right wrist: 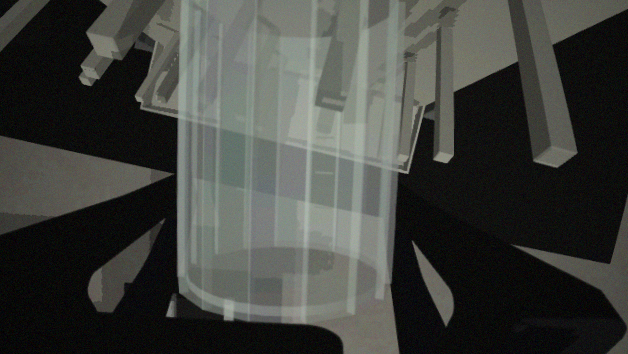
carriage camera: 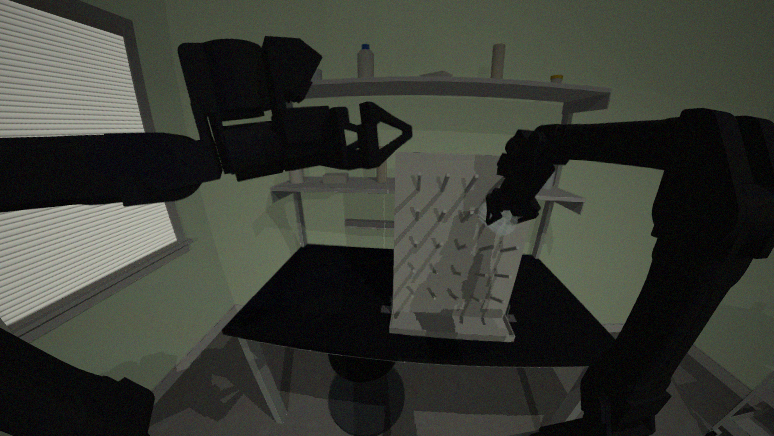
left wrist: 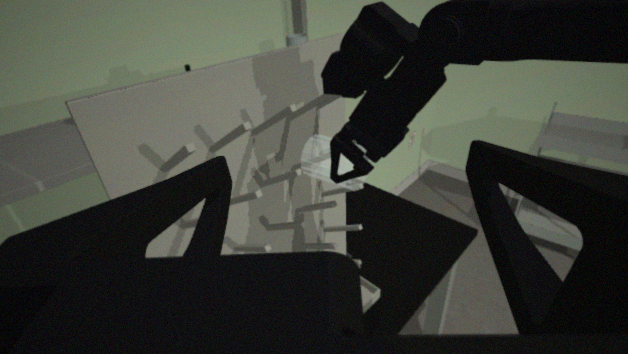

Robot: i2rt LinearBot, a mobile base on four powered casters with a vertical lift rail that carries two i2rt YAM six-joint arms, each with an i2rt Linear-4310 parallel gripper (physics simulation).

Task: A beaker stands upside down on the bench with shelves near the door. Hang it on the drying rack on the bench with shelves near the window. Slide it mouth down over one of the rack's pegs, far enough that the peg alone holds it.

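Frame: origin at the left arm's base, x right, y down, z ahead, level; metres.
Seen in the pictures: left gripper, between the fingertips: (carriage camera: pixel 389 133) (left wrist: pixel 344 162); right gripper, between the fingertips: (right wrist: pixel 290 189) (carriage camera: pixel 499 223) (left wrist: pixel 345 170).
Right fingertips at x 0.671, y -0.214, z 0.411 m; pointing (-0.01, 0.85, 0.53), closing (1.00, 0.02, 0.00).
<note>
Pixels of each thing's top centre, then the offset from my right fingertips to it. "*": a spot on its surface instead. Level surfaces: height alone.
- clear beaker, centre of its top: (right wrist: pixel 277 134) (left wrist: pixel 335 141) (carriage camera: pixel 499 204) dz +0.017, dx +0.000, dy -0.047 m
- pale drying rack, a spot on its surface: (left wrist: pixel 115 120) (carriage camera: pixel 407 163) * dz +0.186, dx -0.228, dy -0.134 m
- black bench, height of its surface: dy +0.468 m
- upper shelf, height of its surface: dy -0.427 m
- blue-capped bottle, a spot on its surface: (carriage camera: pixel 365 62) * dz +0.583, dx -0.368, dy -0.539 m
- tall cylinder, a spot on its surface: (carriage camera: pixel 497 60) * dz +0.509, dx +0.205, dy -0.555 m
The clear beaker (carriage camera: pixel 502 223) (left wrist: pixel 316 157) (right wrist: pixel 280 210) is held before the upper right part of the pale drying rack (carriage camera: pixel 406 162) (left wrist: pixel 115 120), which stands on the black bench with several rows of pegs. My right gripper (carriage camera: pixel 506 217) (left wrist: pixel 345 170) is shut on the beaker, with a finger on each side of it. In the right wrist view, pegs show through the glass and on both sides; whether one is inside the beaker I cannot tell. My left gripper (carriage camera: pixel 410 131) is open and empty, near the rack's top left corner in the carriage view.
The black bench (carriage camera: pixel 324 303) has an upper shelf (carriage camera: pixel 460 88) with a blue-capped bottle (carriage camera: pixel 365 62), a tall cylinder (carriage camera: pixel 497 60) and a small yellow-topped jar (carriage camera: pixel 556 78). A lower shelf (carriage camera: pixel 346 188) runs behind the rack. A blinded window is at the left. A round stool (carriage camera: pixel 366 398) is under the bench.
</note>
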